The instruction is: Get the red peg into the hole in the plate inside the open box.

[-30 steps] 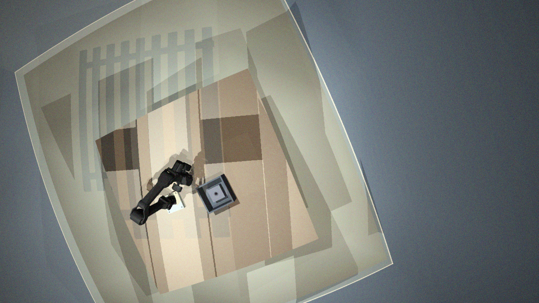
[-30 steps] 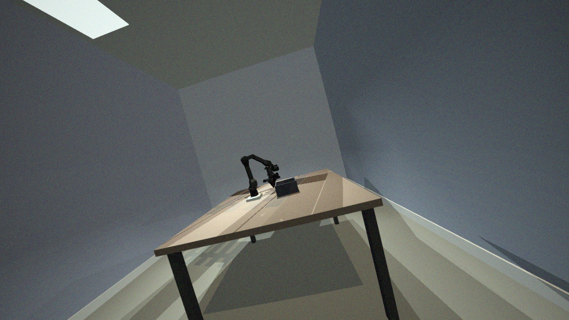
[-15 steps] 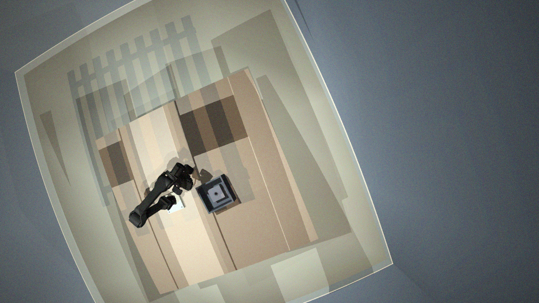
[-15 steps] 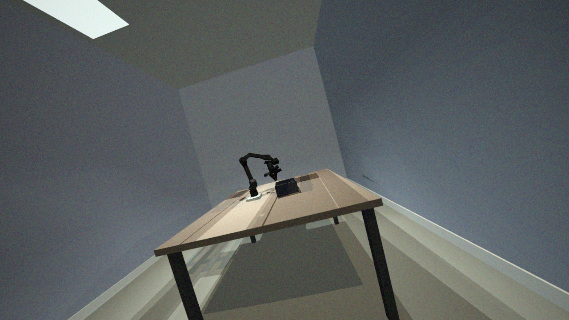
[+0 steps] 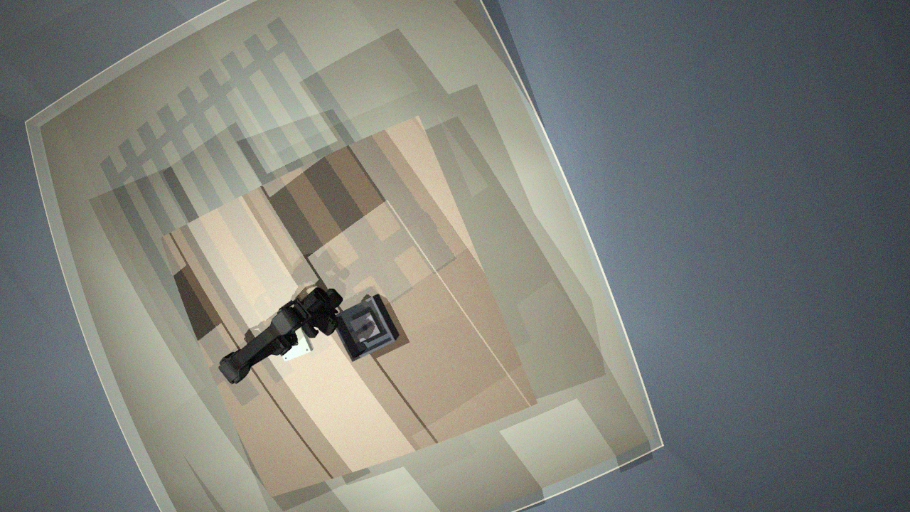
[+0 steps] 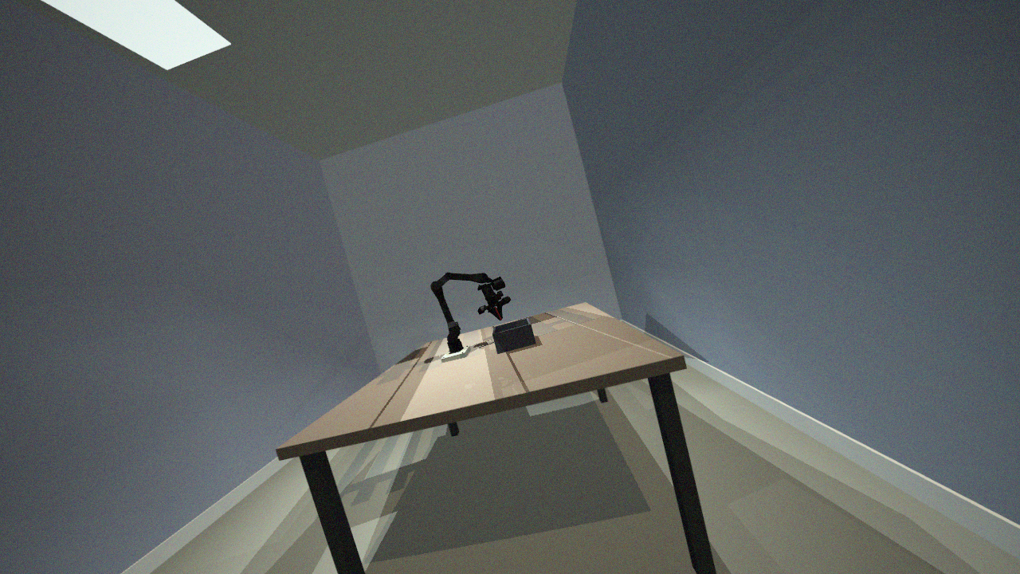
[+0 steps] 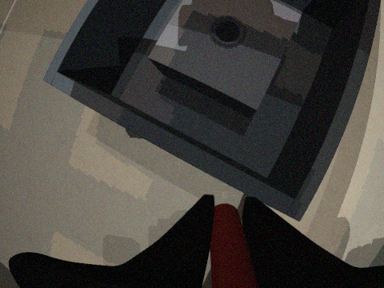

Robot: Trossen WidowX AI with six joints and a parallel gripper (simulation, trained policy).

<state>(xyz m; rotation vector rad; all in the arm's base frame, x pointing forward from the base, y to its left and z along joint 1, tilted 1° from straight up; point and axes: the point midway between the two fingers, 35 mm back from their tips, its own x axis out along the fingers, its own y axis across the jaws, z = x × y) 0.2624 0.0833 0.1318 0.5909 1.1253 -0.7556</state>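
Now: gripper tip 1 cm past the red peg, 1 cm to the right of it and 3 cm below it. Round my gripper tip: dark box: 7 cm ahead, 8 cm to the right, 10 cm below; then plate: 7 cm ahead, 8 cm to the right, 8 cm below.
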